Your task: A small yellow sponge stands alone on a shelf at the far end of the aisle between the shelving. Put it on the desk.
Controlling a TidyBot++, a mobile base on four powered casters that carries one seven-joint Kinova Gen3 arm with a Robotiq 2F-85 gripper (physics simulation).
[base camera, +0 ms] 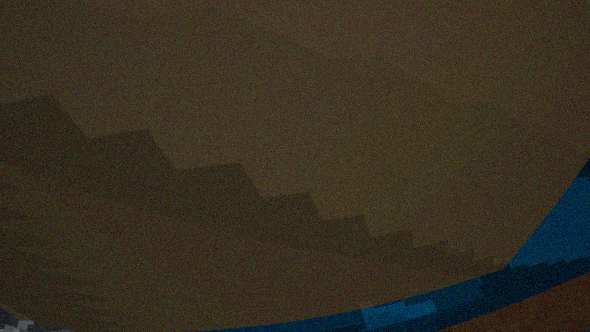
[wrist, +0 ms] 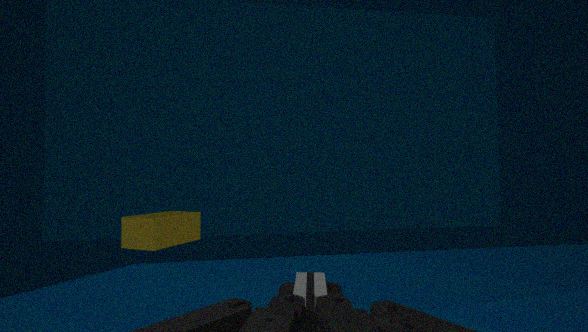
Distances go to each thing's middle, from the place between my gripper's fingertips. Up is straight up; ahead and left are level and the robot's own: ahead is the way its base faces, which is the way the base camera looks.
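Yellow sponge (wrist: 155, 231): 23 cm to the left of my hand, 36 cm ahead of it, 2 cm below it.
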